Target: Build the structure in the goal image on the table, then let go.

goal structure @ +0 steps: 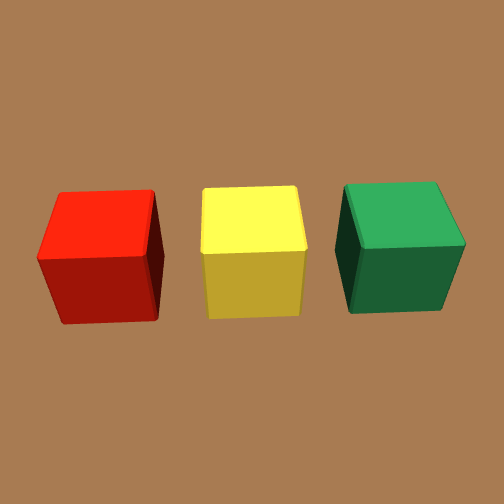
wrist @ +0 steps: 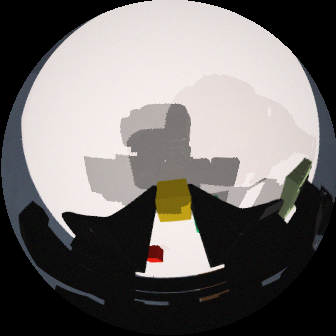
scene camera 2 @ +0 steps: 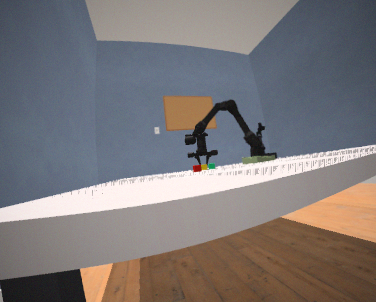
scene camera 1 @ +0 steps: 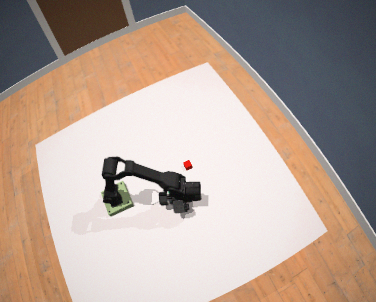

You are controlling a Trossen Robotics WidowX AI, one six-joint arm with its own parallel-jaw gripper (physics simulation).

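Frame: origin at the arm's base, x left, y ahead, z down, level; millimetres.
Where they show: gripper, fingertip midpoint: (wrist: pixel 171 188) (scene camera 2: pixel 203 167); arm's base, link origin: (wrist: pixel 301 189) (scene camera 2: pixel 256 156) (scene camera 1: pixel 115 200).
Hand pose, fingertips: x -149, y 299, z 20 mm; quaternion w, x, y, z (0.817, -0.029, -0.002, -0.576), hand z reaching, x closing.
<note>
Each offset is from my fingertips to the top centre of the thing. Level surfaces: height alone.
My gripper (scene camera 2: pixel 204 163) (wrist: pixel 171 188) points down and is shut on the yellow cube, with one fingertip at each side of it. The yellow cube {dx +14, dy +4, dz -18 mm} (scene camera 2: pixel 204 167) (wrist: pixel 173 201) is at or close above the table top; I cannot tell which. The green cube {dx +55, dy -28, dz -18 mm} (scene camera 2: pixel 212 166) (wrist: pixel 197 225) is close beside it on the arm-base side, mostly hidden behind a finger in the wrist view. The red cube {dx +162, dy +104, dz -18 mm} (scene camera 1: pixel 187 165) (scene camera 2: pixel 197 168) (wrist: pixel 155 254) lies apart on the table. In scene camera 1 the arm hides the fingertips and the yellow cube.
The white table top {dz +15 mm} (scene camera 1: pixel 250 200) (scene camera 2: pixel 125 192) lies under the cubes. The arm stands on a pale green base plate (scene camera 1: pixel 127 204) (scene camera 2: pixel 258 159) (wrist: pixel 296 187). Shadows of the arm fall across the table around the gripper.
</note>
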